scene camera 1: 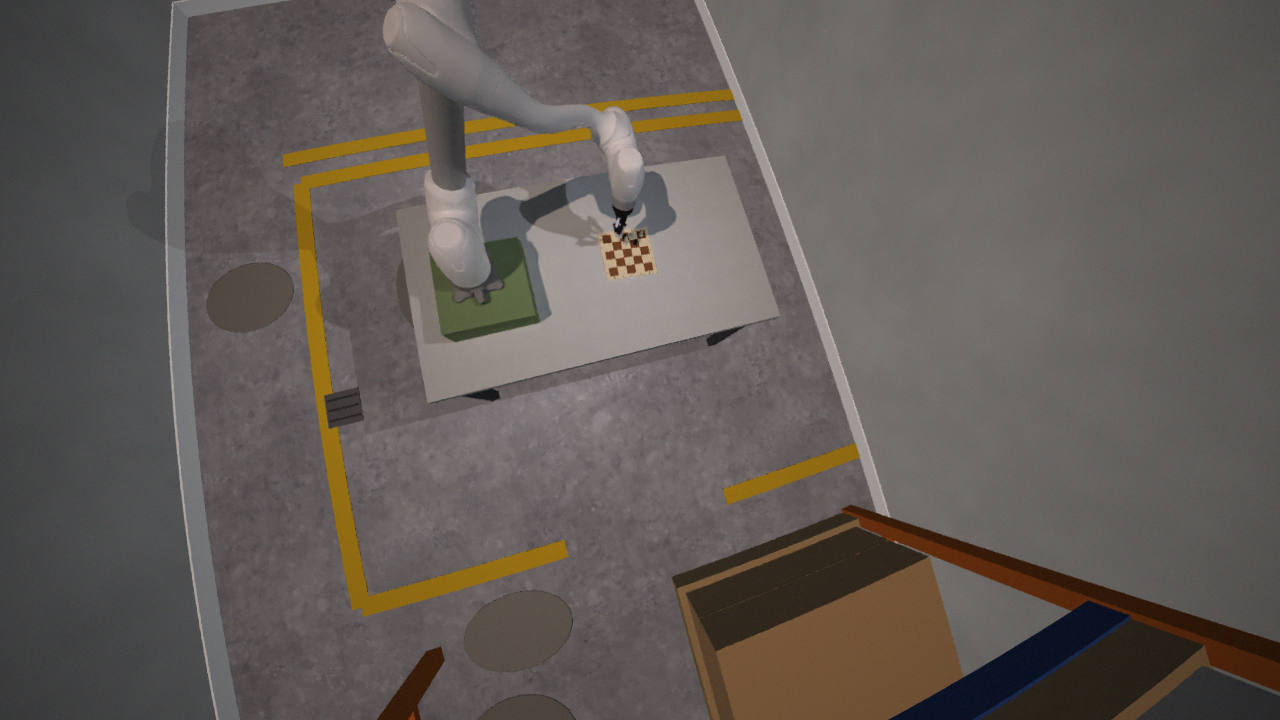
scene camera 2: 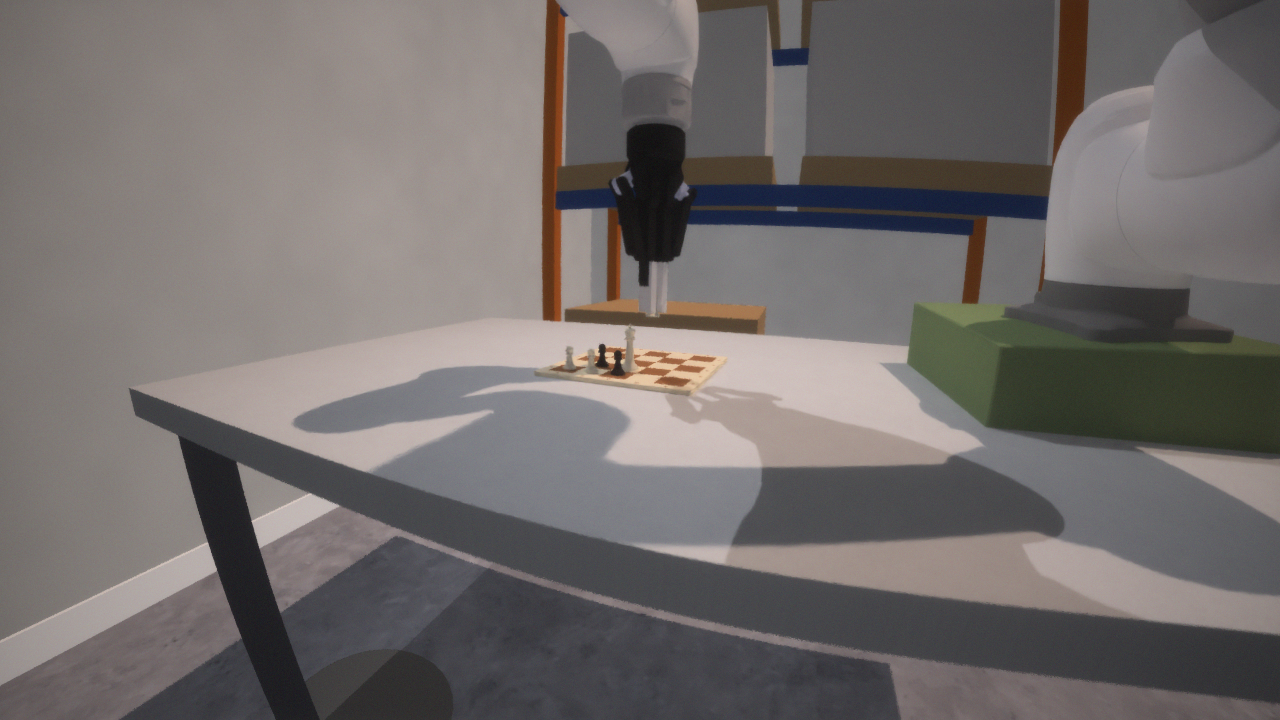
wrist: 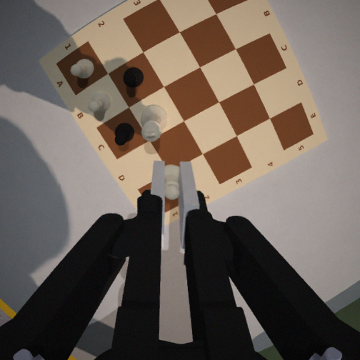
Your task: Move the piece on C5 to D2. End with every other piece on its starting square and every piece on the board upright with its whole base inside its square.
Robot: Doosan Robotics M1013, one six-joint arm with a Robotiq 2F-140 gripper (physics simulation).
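Frame: origin at the arm's base, x ahead, y left, z up, level; metres.
Seen in the pictures: gripper, fingertip midpoint: (scene camera 1: 619, 235) (scene camera 2: 652, 311); arm's base, origin of the base link: (scene camera 1: 473, 275) (scene camera 2: 1104, 327).
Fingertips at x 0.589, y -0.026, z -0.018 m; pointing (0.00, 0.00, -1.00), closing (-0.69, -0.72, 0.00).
Note:
Pixels of each thing's middle, then the offset from my fingertips to it. Level surfaces: height alone.
- chessboard, body centre: (scene camera 2: 639, 365) (scene camera 1: 627, 253) 0.084 m down, 0.025 m ahead, 0.048 m right
- tall white piece, body centre: (scene camera 2: 629, 346) 0.050 m down, 0.031 m ahead, 0.007 m right
- A1, body centre: (scene camera 2: 569, 357) 0.065 m down, 0.113 m ahead, 0.010 m left
- B1, body centre: (scene camera 2: 591, 360) 0.065 m down, 0.078 m ahead, 0.020 m left
- grey table, its level: 0.087 m down
My gripper (scene camera 1: 618, 229) (scene camera 2: 654, 313) (wrist: 171, 178) is shut on a white pawn-like piece (wrist: 171, 189), held raised above the chessboard (scene camera 1: 617, 276) (scene camera 2: 673, 379) (wrist: 320, 136). In the wrist view the fingertips appear near the D1, D2 and E1 squares. The dark square D2 (wrist: 181, 145) is bare. A tall white piece (scene camera 2: 630, 351) (wrist: 153, 120) stands on C2 beside it. A black piece (scene camera 2: 617, 363) (wrist: 124, 134) stands on C1, another black piece (scene camera 2: 602, 355) (wrist: 133, 77) on B2. White pawns stand on A1 (scene camera 2: 569, 359) (wrist: 82, 68) and B1 (scene camera 2: 590, 360) (wrist: 99, 103).
The board lies on a grey table (scene camera 1: 572, 331) (scene camera 2: 429, 447). The arm's base stands on a green block (scene camera 1: 490, 320) (scene camera 2: 1109, 394) on the table. A cardboard box (scene camera 1: 823, 626) shows at the lower right of scene camera 1, away from the table.

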